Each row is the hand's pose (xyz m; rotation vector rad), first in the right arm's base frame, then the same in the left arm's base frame.
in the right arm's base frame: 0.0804 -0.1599 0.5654 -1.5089 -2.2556 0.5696
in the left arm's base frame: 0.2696 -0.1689 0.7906 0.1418 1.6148 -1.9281
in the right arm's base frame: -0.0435 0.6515 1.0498 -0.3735 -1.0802 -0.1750
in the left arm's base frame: -0.5732 -0.0660 0.3576 -0.9769 -1.0606 1.6779
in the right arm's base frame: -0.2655 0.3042 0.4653 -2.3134 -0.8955 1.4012
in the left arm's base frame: -0.1424 -0.5606 0.6427 0.9571 0.5972 -1.3200
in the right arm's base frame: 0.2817 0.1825 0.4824 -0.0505 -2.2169 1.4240
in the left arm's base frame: 0.2175 -0.2122 0.3905 -0.6886 0.4960 -2.8327
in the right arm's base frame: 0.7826 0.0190 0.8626 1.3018 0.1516 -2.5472
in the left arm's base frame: 0.3674 0.4086 0.2706 0.3046 -0.6612 -1.1028
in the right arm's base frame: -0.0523 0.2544 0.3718 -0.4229 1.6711 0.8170
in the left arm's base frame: 0.0573 -0.5034 0.5265 -2.4630 1.7667 0.1248
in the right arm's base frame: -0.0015 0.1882 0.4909 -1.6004 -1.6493 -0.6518
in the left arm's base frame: 0.0561 -0.3638 0.5673 0.9506 2.5847 -1.3588
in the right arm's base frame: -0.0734 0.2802 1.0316 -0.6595 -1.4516 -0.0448
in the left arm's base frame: -0.3522 -0.0002 0.6508 -0.8405 -1.4476 2.0066
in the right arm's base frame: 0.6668 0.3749 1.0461 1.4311 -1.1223 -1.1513
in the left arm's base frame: -0.0186 0.3968 0.1139 0.5484 -0.5932 0.4538
